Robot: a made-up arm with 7 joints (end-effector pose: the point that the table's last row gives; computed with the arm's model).
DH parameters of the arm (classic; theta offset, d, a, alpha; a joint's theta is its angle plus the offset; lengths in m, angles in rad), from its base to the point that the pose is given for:
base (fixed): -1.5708 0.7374 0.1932 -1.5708
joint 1: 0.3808 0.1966 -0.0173 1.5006
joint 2: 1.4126 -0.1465 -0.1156 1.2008
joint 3: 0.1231 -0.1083 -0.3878 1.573
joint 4: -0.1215 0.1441 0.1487 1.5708
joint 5: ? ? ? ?
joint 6: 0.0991 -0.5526 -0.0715 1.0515
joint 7: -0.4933 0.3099 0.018 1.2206
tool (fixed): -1.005 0.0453 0 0
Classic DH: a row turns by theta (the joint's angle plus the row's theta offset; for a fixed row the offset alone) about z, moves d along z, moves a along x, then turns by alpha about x.
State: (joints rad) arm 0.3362 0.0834 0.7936 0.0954 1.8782 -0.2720 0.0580
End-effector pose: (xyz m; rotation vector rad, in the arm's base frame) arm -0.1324 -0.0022 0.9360 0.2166 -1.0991 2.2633
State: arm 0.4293 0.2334 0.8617 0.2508 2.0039 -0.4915 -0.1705
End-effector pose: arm -0.0541 -0.1128 0.9511 0.5705 -1.0305 2.4749
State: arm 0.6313 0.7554 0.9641 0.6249 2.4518 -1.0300 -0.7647
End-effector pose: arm 0.2553 -0.2521 0.9318 -0.8599 0.1951 -2.4875
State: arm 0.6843 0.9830 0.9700 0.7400 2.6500 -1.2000 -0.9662
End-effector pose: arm 0.3523 -0.1956 0.9619 -0.5887 -0.2587 -2.2175
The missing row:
joint 5: 1.3271 0.2412 -0.1199 1.7705
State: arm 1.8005 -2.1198 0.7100 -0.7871 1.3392 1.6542 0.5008
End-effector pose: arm 0.6036 0.0120 1.6222 0.4000 -0.0970 -0.0869
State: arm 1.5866 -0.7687 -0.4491 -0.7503 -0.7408 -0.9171 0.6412
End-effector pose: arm -0.4745 -0.3660 1.4305 -1.0363 -1.7438 0.6334
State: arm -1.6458 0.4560 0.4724 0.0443 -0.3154 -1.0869 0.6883
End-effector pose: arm -0.6245 -0.8655 0.6754 0.7333 -0.3134 -0.9682
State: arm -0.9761 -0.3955 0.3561 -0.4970 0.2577 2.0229 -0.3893
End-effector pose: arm -0.4472 -0.3214 -0.1829 -0.0996 -2.1883 1.8916
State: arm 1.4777 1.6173 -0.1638 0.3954 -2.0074 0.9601 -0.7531
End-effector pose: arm 0.2595 0.3765 0.8996 1.8318 1.0348 1.4461
